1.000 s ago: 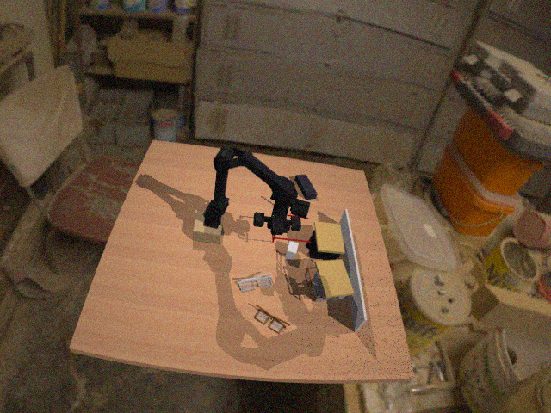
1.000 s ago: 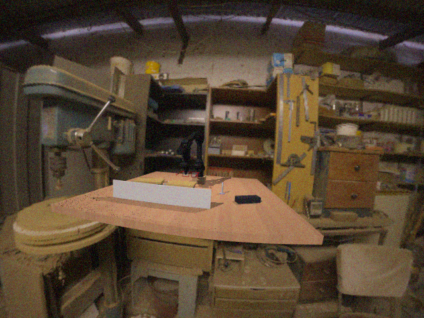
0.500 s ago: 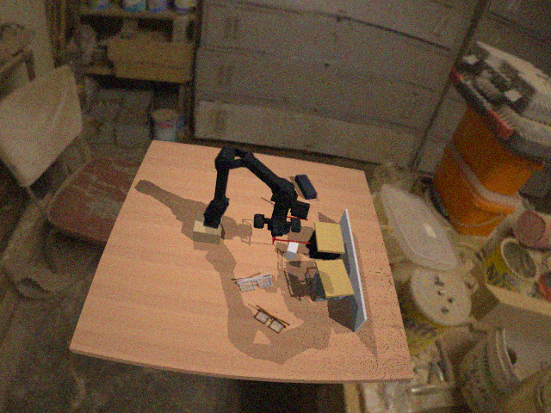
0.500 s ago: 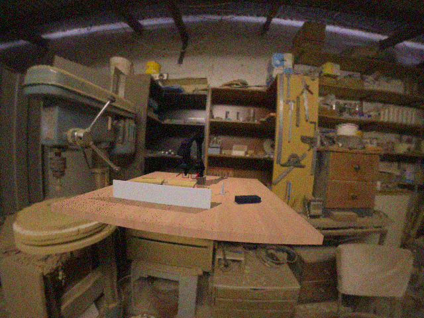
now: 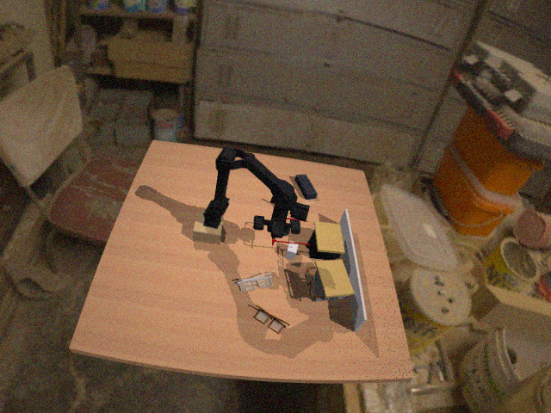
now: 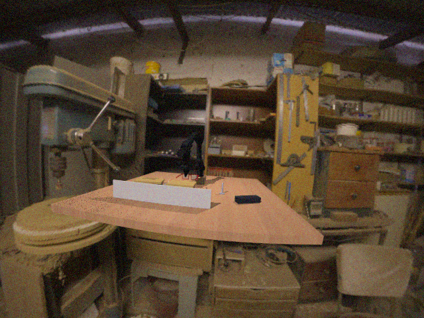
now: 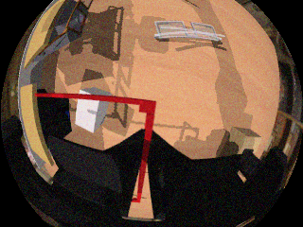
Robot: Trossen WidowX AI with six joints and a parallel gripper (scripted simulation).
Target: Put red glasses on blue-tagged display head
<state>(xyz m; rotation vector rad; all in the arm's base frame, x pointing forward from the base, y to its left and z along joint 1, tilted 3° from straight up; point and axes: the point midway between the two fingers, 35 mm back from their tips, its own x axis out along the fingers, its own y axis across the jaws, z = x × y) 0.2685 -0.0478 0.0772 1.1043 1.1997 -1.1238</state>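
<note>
My gripper tip is now 9 cm short of the white block, 7 cm above it and 2 cm to the right of it. From my gripper tip the other things lie so: dark case (48 cm to the left, 14 cm ahead, 8 cm below); blue-grey stand (30 cm to the left, 7 cm below, 1 cm ahead); upright board (36 cm ahead, 4 cm below, 3 cm to the right).
</note>
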